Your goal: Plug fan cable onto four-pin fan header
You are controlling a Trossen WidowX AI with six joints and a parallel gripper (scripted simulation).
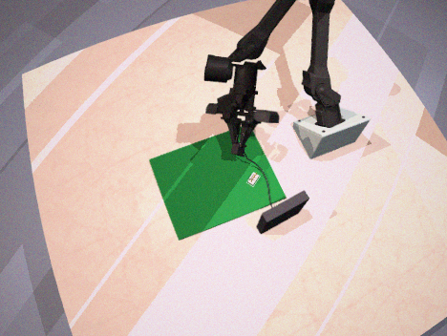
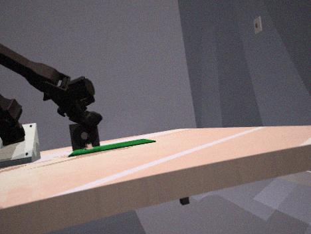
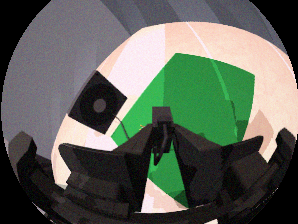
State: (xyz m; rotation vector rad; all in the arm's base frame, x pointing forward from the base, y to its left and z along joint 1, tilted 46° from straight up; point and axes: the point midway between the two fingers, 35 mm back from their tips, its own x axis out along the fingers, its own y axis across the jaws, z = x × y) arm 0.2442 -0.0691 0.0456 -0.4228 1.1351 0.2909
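Now: gripper tip 100 mm above the green board, 70 mm short of it and 20 mm to the right of it. The rest, counted from my gripper tip: black fan: 190 mm to the left, 30 mm below, 10 mm behind; then dark plug: 10 mm below.
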